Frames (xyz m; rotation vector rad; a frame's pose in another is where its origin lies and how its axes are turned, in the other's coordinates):
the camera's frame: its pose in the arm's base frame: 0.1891 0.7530 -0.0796 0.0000 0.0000 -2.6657
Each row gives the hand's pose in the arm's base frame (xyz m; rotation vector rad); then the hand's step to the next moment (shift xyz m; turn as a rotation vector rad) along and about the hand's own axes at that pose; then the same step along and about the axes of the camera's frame.
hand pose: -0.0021 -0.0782 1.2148 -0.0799 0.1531 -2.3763
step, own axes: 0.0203 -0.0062 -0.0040 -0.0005 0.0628 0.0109
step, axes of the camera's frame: 0.0214 -0.0007 -0.0029 -0.0185 0.0610 0.0024
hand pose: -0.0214 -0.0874 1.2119 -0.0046 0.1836 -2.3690
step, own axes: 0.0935 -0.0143 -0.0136 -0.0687 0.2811 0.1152
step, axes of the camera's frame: 0.0935 0.0110 -0.0162 -0.1457 0.2635 0.0798
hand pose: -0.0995 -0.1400 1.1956 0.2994 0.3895 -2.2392
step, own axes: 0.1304 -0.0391 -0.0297 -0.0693 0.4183 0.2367
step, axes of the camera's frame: 0.1234 -0.0009 -0.0647 -0.1717 0.4220 0.1679
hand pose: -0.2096 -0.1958 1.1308 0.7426 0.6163 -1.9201
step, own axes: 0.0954 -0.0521 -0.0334 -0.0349 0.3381 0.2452
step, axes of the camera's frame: 0.0709 -0.0230 -0.0859 -0.0980 0.3758 0.1576
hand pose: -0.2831 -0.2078 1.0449 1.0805 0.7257 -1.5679
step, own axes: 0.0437 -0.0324 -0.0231 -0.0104 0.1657 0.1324
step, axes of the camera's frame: 0.0188 -0.0217 -0.0517 -0.0387 0.1944 0.0761
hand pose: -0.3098 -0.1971 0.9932 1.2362 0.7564 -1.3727
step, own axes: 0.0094 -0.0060 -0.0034 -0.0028 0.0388 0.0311
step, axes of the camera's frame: 0.0025 -0.0031 -0.0109 -0.0090 0.0455 0.0182
